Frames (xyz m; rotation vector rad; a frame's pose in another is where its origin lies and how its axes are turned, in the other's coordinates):
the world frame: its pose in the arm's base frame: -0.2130 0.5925 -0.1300 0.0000 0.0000 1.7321
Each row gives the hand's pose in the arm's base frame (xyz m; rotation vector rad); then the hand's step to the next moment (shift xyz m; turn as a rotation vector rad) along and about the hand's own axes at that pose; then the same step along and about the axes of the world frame.
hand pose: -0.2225 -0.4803 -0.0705 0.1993 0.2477 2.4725
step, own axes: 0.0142 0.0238 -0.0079 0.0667 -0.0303 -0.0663
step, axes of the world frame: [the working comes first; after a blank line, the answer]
step, axes of the arm's base frame: -0.0267 -0.0108 -0.0011 -0.0481 0.0560 -0.0657

-0.0064 0.0281 -0.0011 0.0630 0.0385 -0.0657
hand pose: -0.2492 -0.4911 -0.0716 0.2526 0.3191 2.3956
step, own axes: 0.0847 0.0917 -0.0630 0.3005 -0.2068 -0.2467
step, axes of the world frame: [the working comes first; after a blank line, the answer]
step, axes of the arm's base frame: -0.1361 -0.0202 -0.0248 -0.1592 0.3117 -0.2673

0.0020 0.1376 -0.0248 0.3332 0.1071 -0.2673
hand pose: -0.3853 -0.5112 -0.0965 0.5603 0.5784 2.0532
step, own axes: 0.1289 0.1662 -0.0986 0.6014 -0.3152 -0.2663
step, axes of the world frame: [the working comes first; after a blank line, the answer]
step, axes of the arm's base frame: -0.2281 0.0118 0.0423 -0.2485 0.6179 -0.2972

0.0483 0.2232 0.0423 0.6498 0.1460 -0.2972
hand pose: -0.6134 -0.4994 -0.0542 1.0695 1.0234 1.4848
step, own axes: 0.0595 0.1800 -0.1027 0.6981 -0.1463 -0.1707
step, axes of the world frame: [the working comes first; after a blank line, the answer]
step, axes of the arm's base frame: -0.1486 0.0248 0.1542 -0.2073 0.6964 -0.0994

0.0483 0.1427 0.1542 0.7207 0.0928 -0.0994
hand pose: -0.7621 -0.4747 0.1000 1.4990 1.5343 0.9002
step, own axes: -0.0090 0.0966 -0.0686 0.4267 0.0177 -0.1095
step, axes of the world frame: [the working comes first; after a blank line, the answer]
step, axes of the arm's base frame: -0.0199 -0.0017 0.1171 -0.0848 0.4310 0.0378

0.0015 0.0199 0.1171 0.4390 0.0145 0.0378
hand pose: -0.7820 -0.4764 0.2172 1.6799 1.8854 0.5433
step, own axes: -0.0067 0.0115 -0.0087 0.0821 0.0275 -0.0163
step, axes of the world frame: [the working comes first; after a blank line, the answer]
step, axes of the arm's base frame: 0.0037 -0.0045 0.0148 0.0052 0.0859 0.0188

-0.0051 -0.0029 0.0148 0.0840 -0.0189 0.0188
